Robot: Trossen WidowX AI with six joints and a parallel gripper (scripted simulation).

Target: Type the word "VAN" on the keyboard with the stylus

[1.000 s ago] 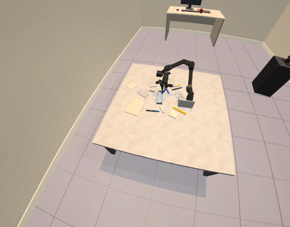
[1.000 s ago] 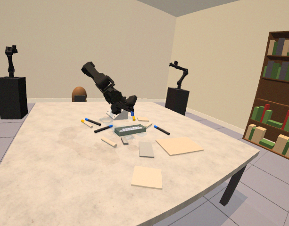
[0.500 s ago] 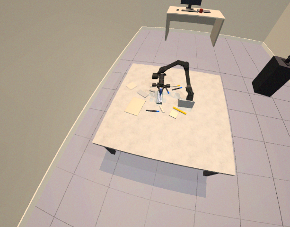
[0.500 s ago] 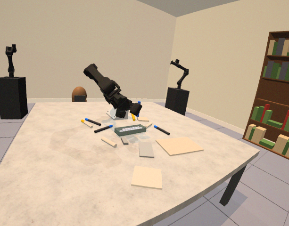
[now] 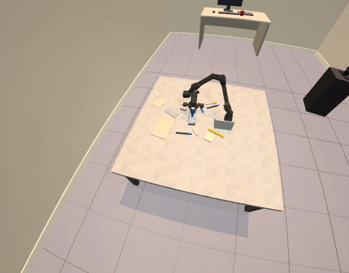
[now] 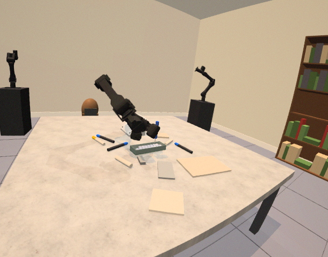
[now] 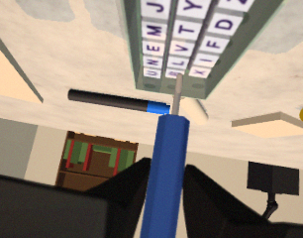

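Right now my gripper tip is 10 mm above the blue stylus. Round my gripper tip: yellow pen: 240 mm behind, 80 mm below, 70 mm to the left; then sticky note: 200 mm behind, 130 mm to the left, 80 mm below; then grey pad: 220 mm ahead, 90 mm below, 30 mm to the right.
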